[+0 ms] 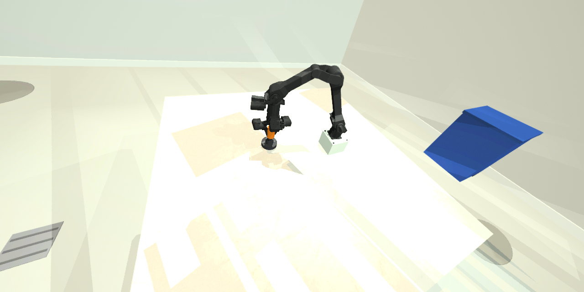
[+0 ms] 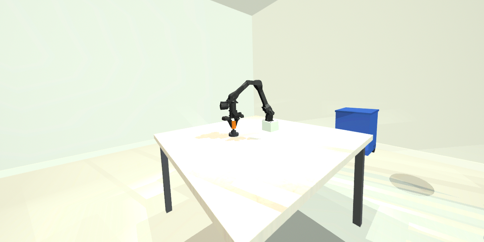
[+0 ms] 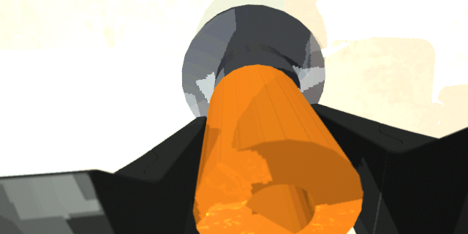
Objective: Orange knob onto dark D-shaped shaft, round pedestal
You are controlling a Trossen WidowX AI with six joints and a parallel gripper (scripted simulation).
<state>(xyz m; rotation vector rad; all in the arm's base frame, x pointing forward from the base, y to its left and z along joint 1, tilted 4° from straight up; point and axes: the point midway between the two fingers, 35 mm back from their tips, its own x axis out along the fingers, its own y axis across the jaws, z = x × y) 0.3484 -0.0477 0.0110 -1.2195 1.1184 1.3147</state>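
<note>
The orange knob lies 2 cm above my gripper tip. The rest, counted from my gripper tip: round pedestal (4 cm below).
</note>
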